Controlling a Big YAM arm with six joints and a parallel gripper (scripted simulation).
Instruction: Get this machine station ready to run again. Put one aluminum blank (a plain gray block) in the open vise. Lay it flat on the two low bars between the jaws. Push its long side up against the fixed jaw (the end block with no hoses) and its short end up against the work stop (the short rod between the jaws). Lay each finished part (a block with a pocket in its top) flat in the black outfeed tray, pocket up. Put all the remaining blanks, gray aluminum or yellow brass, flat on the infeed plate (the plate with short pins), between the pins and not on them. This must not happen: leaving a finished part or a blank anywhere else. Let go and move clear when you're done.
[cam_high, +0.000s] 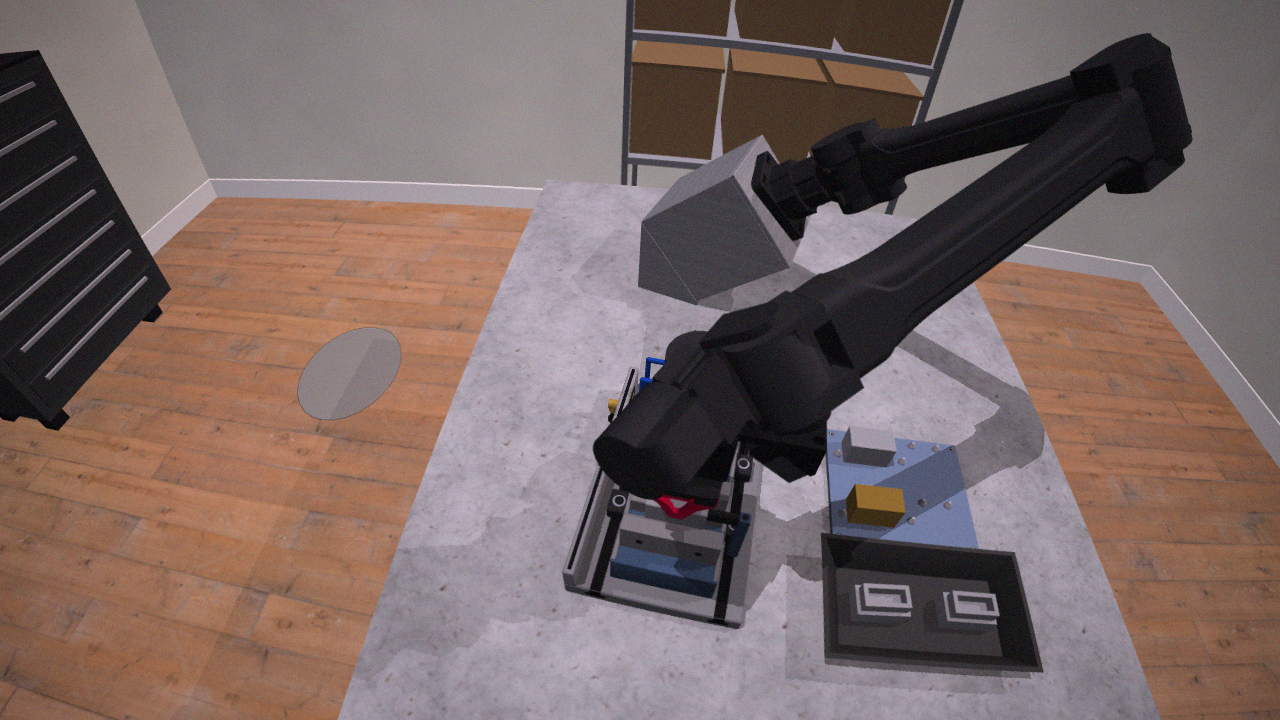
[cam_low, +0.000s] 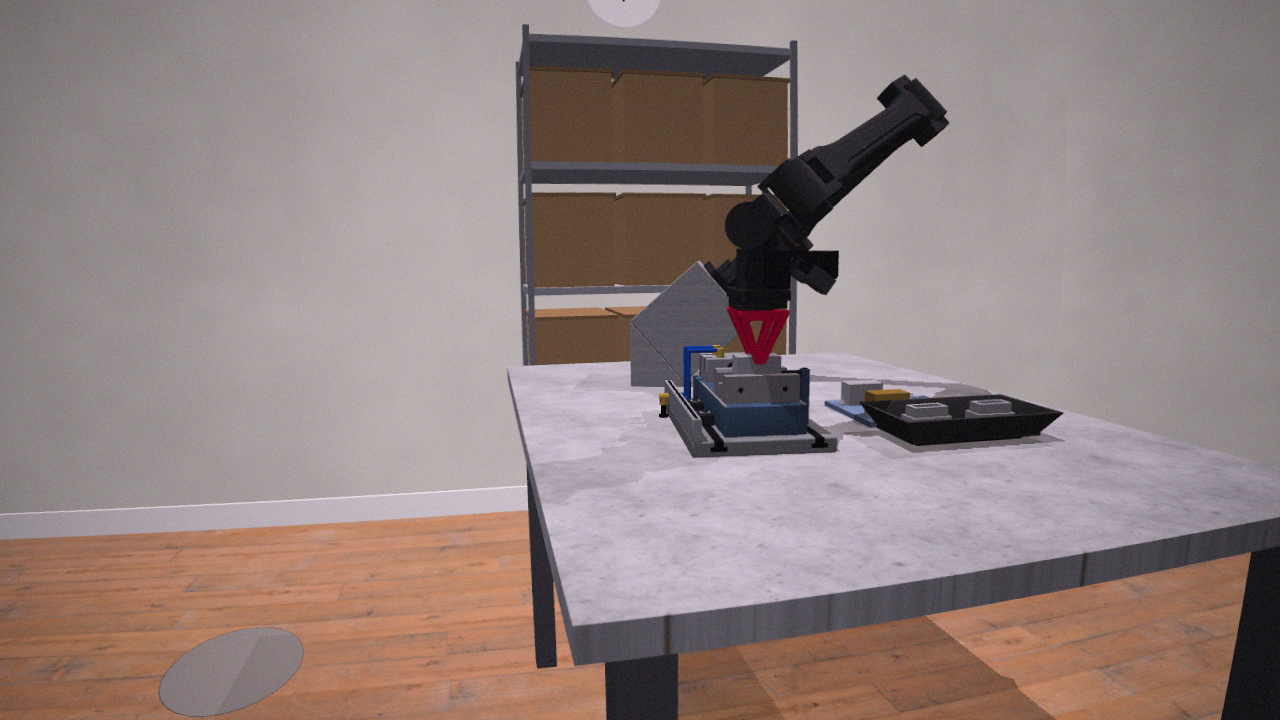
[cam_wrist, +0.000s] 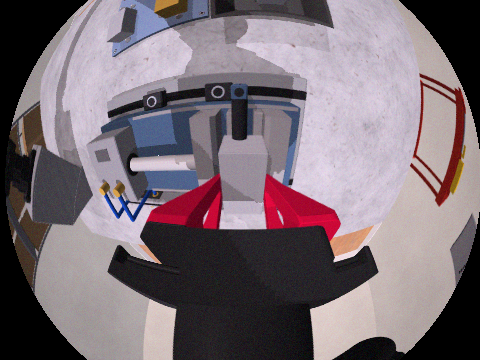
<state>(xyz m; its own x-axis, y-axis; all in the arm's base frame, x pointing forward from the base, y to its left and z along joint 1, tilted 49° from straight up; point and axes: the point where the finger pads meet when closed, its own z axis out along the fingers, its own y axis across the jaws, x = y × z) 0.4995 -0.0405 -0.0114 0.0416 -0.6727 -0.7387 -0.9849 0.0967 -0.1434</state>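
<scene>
Now: hand 5 cm to the right of the work stop rod, 3 cm above it and 1 cm past it. The rest, counted from my hand: yellow brass blank: 23 cm to the left, 10 cm behind, 9 cm below; blue infeed plate: 27 cm to the left, 15 cm behind, 11 cm below.
</scene>
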